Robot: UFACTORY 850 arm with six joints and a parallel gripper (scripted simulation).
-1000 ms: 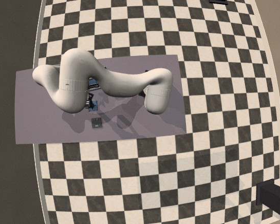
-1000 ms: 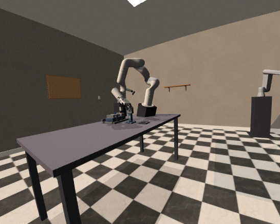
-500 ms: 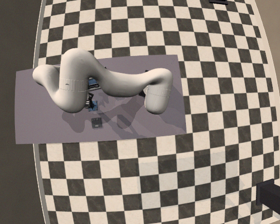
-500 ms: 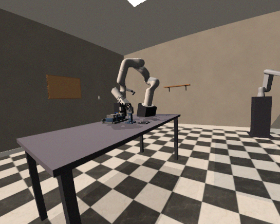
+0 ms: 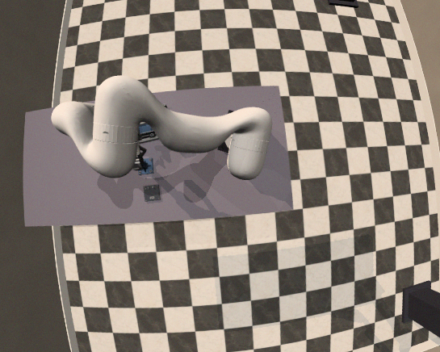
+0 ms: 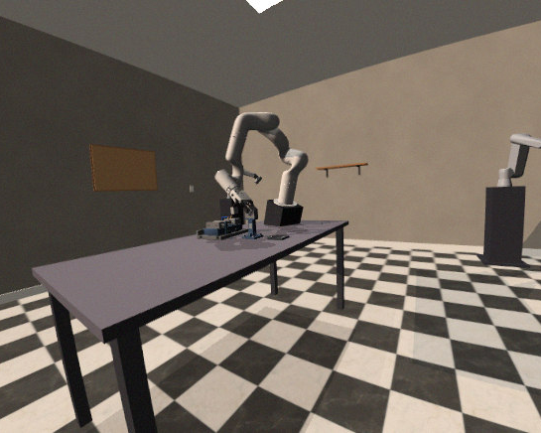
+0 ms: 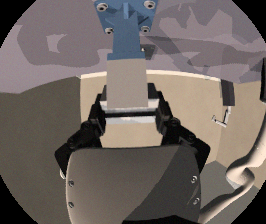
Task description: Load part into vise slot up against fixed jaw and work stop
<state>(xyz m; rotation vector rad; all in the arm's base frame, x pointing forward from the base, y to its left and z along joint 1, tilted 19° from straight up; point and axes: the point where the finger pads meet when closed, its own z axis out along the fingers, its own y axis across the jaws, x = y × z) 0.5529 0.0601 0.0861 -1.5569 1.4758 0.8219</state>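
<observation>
The part lies right at my hand. From my hand the other things lie so: vise 1 cm behind, 23 cm to the right, 12 cm below; air cylinder rod 3 cm behind, 23 cm to the right, 9 cm below.
</observation>
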